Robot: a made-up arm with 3 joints. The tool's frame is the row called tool. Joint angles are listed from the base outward.
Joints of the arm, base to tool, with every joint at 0 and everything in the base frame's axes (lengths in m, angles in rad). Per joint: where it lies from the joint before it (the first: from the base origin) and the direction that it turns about. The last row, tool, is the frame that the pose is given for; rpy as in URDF.
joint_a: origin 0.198 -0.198 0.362 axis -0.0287 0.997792 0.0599
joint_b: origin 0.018 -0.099 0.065 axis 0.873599 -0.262 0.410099
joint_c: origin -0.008 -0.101 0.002 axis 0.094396 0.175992 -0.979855
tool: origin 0.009 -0.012 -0.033 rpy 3.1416 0 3.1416
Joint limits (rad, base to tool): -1..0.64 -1.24..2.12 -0.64..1
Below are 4 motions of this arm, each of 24 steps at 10 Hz.
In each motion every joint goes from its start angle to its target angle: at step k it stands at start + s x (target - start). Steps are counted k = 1, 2, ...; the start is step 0. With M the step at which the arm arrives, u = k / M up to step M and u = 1 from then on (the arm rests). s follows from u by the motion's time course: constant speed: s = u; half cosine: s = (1 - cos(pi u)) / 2; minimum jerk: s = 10 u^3 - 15 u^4 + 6 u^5.
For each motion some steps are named. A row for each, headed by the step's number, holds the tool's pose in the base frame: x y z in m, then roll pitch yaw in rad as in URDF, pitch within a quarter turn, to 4 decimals.
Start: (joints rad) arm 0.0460 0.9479 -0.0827
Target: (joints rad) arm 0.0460 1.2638 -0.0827
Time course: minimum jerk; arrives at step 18
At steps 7, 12, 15, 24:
7: 0.2711 -0.3320 0.3278 2.2823 0.4425 -2.8325
12: 0.2766 -0.3150 0.3263 2.1468 0.5228 -2.8379
15: 0.2784 -0.3089 0.3264 2.0971 0.5510 -2.8429
24: 0.2787 -0.3077 0.3265 2.0869 0.5567 -2.8442

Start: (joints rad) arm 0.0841 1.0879 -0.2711
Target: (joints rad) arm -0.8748 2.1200 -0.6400
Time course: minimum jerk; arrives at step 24
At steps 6, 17, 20, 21, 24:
6: 0.2801 -0.3145 0.3346 2.2741 0.7812 -2.6990
17: 0.2610 -0.2422 0.4259 -1.4028 1.0130 0.3772
20: 0.2452 -0.2338 0.4381 -1.4328 0.8174 0.4523
21: 0.2423 -0.2325 0.4399 -1.4402 0.7854 0.4640
24: 0.2399 -0.2314 0.4413 -1.4467 0.7592 0.4736

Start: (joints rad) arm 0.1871 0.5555 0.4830
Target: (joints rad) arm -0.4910 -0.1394 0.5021
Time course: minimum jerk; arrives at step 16
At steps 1, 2, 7, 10, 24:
1: 0.2382 -0.3807 0.3405 2.6512 -0.2934 2.9571
2: 0.2379 -0.3815 0.3416 2.6588 -0.2851 2.9517
7: 0.2230 -0.3991 0.3691 2.8284 -0.0557 2.8077
10: 0.1983 -0.4095 0.3900 2.9252 0.1633 2.6587
24: 0.1724 -0.4132 0.4005 2.9552 0.3343 2.5138

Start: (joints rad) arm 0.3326 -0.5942 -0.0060
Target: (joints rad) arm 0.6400 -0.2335 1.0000
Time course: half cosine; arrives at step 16
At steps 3, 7, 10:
3: 0.2265 -0.4068 0.4534 -2.5064 -0.3941 2.8007
7: 0.2302 -0.4094 0.4405 -2.4924 -0.3639 2.5290
10: 0.2319 -0.4095 0.4282 -2.4565 -0.3423 2.2667

